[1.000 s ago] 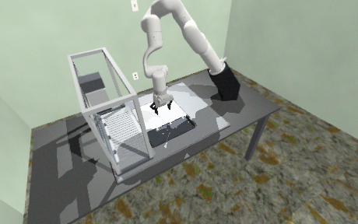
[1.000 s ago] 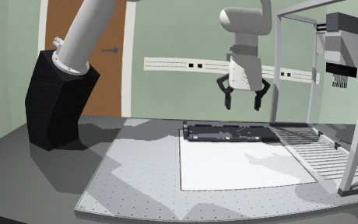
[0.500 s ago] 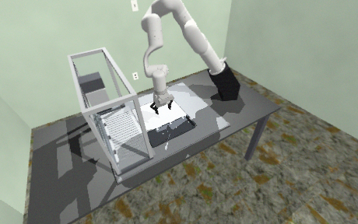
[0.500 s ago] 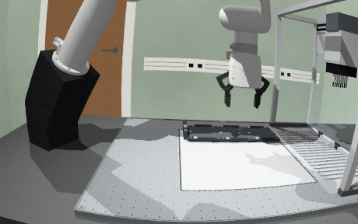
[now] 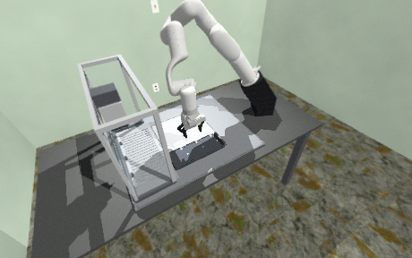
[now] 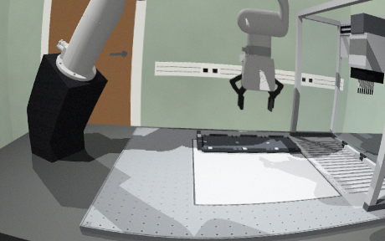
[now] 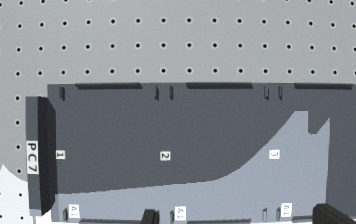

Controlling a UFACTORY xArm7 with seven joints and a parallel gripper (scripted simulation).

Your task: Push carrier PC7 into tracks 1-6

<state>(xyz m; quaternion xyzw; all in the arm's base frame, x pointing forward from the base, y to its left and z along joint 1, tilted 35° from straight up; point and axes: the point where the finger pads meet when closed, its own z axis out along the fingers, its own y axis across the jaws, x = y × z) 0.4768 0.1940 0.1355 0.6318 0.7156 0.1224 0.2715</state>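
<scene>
My hand is 120 mm above the carrier PC7 and 30 mm to the right of it. The rest, counted from my hand: pipetting head: 340 mm ahead, 220 mm above, 110 mm to the right; then frame post: 400 mm to the right, 220 mm ahead, 120 mm above.
</scene>
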